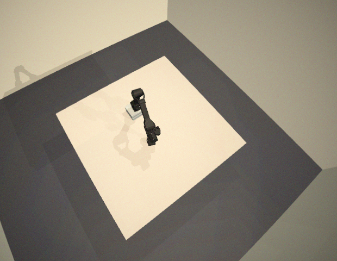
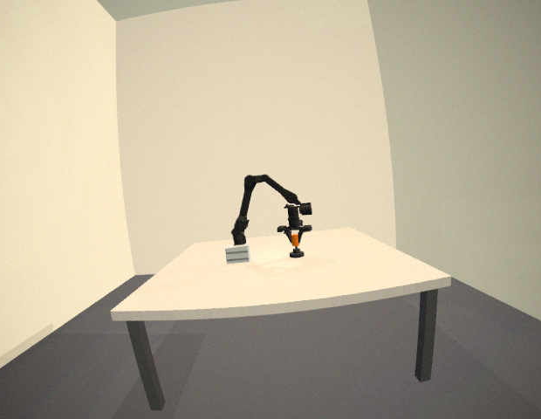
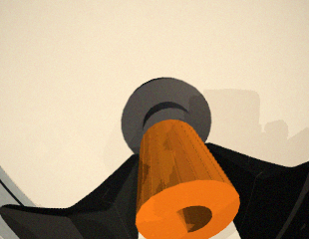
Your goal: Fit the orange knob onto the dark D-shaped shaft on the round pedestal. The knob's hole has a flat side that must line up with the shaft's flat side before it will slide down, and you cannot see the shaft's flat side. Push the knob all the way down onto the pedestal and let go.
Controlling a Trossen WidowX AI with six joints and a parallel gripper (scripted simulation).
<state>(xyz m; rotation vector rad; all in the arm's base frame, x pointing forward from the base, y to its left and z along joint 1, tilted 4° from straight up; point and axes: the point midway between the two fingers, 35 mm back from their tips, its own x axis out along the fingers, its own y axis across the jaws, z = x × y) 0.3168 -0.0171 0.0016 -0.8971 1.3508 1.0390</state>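
Now: the orange knob 2 cm above my gripper tip. Also, from my gripper tip: round pedestal (4 cm below).
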